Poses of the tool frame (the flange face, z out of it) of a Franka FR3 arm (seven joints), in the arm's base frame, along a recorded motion.
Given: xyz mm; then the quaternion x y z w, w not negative.
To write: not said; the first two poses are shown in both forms.
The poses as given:
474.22, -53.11, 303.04, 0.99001, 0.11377, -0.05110, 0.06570
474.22, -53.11, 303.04, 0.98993, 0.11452, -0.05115, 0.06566
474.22, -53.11, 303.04, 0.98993, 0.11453, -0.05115, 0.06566
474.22, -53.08, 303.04, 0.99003, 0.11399, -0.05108, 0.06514
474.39, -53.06, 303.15, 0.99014, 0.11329, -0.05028, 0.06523
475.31, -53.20, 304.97, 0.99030, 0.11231, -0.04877, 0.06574
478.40, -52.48, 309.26, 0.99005, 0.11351, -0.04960, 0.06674
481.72, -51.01, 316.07, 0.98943, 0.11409, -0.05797, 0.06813
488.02, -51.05, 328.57, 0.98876, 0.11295, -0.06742, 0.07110
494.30, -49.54, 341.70, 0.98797, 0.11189, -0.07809, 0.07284
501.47, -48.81, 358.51, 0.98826, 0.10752, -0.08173, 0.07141
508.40, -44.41, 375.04, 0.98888, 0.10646, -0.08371, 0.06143
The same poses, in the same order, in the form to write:
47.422, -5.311, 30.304, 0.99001, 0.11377, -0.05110, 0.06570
47.422, -5.311, 30.304, 0.98993, 0.11452, -0.05115, 0.06566
47.422, -5.311, 30.304, 0.98993, 0.11453, -0.05115, 0.06566
47.422, -5.308, 30.304, 0.99003, 0.11399, -0.05108, 0.06514
47.439, -5.306, 30.315, 0.99014, 0.11329, -0.05028, 0.06523
47.531, -5.320, 30.497, 0.99030, 0.11231, -0.04877, 0.06574
47.840, -5.248, 30.926, 0.99005, 0.11351, -0.04960, 0.06674
48.172, -5.101, 31.607, 0.98943, 0.11409, -0.05797, 0.06813
48.802, -5.105, 32.857, 0.98876, 0.11295, -0.06742, 0.07110
49.430, -4.954, 34.170, 0.98797, 0.11189, -0.07809, 0.07284
50.147, -4.881, 35.851, 0.98826, 0.10752, -0.08173, 0.07141
50.840, -4.441, 37.504, 0.98888, 0.10646, -0.08371, 0.06143

